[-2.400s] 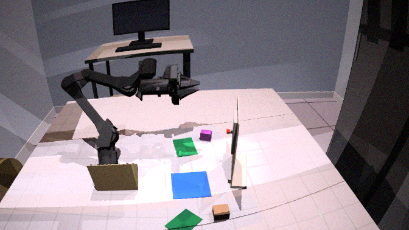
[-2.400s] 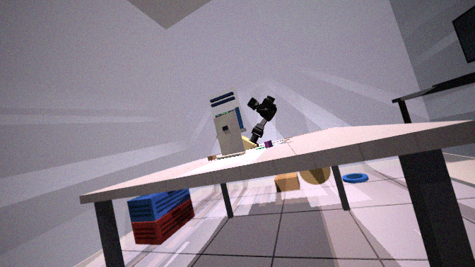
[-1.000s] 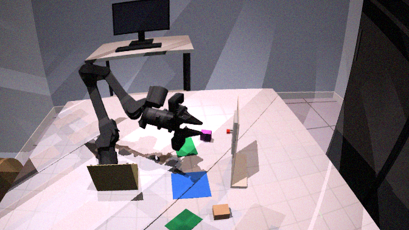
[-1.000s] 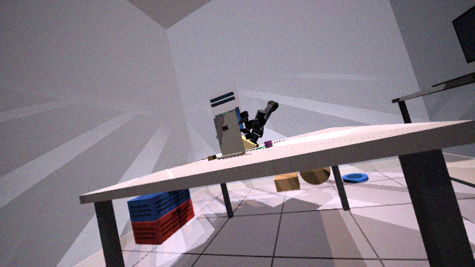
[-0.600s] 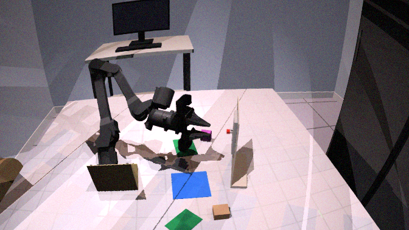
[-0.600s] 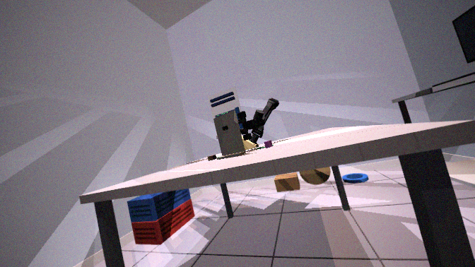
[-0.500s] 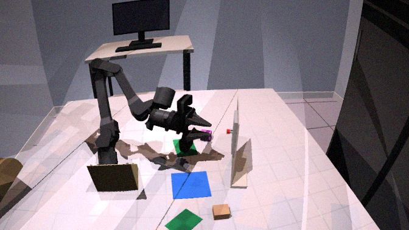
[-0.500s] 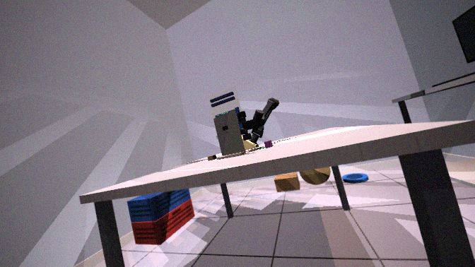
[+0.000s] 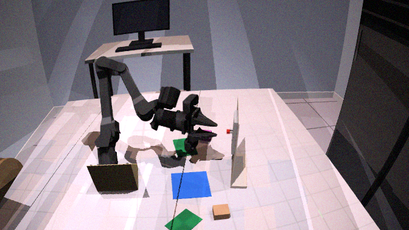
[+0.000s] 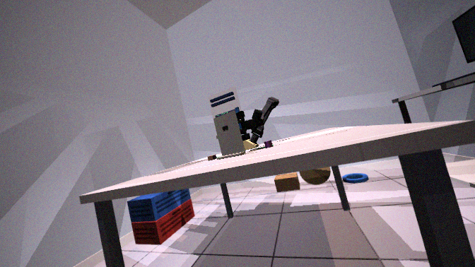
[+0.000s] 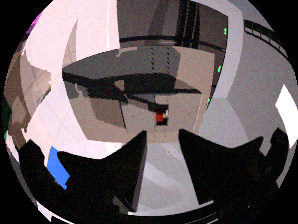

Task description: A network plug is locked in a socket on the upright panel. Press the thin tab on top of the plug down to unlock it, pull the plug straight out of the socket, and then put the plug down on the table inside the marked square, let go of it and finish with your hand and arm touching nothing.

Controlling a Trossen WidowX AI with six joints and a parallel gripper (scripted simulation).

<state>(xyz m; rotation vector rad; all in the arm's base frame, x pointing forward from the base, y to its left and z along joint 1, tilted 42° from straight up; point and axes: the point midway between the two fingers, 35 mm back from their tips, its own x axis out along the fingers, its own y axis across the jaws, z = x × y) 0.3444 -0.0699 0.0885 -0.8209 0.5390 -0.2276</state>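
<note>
The network plug lies 40 mm ahead of my gripper tip and 10 mm to the right of it. From my gripper tip the other things lie so: blue square 160 mm below, 90 mm behind, 60 mm to the right; upright panel 60 mm below, 60 mm ahead, 30 mm to the right.
</note>
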